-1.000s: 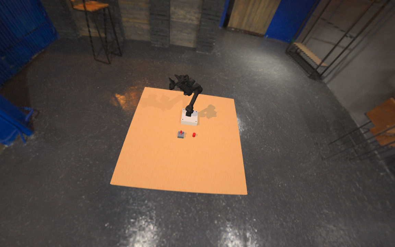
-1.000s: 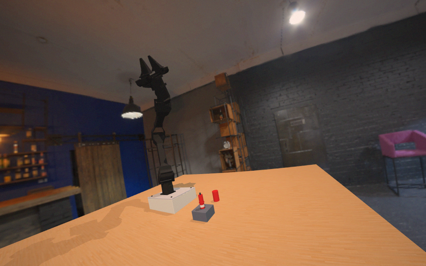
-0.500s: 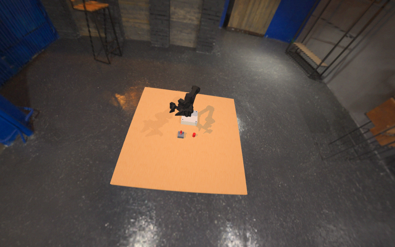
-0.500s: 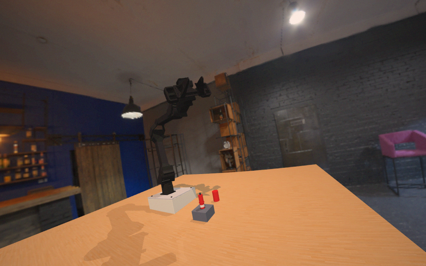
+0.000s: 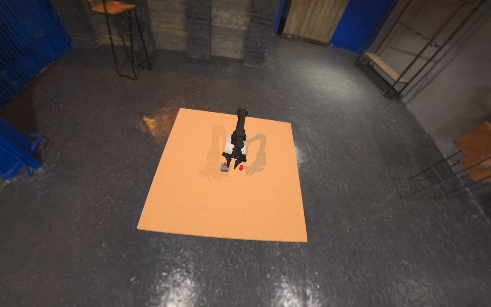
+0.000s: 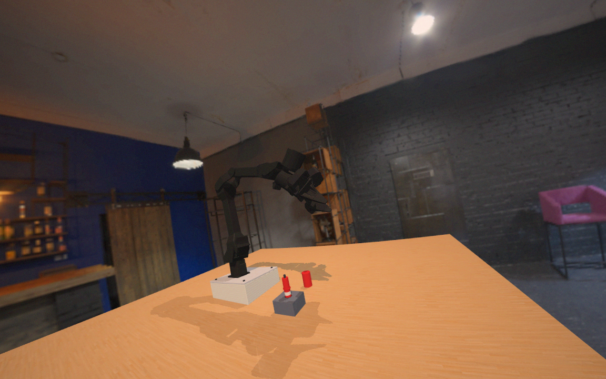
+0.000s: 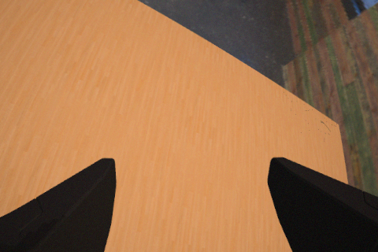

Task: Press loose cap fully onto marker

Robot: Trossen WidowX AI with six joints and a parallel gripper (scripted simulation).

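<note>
My gripper tip is now 17 cm past the red cap, 9 cm to the right of it and 25 cm above it.
</note>
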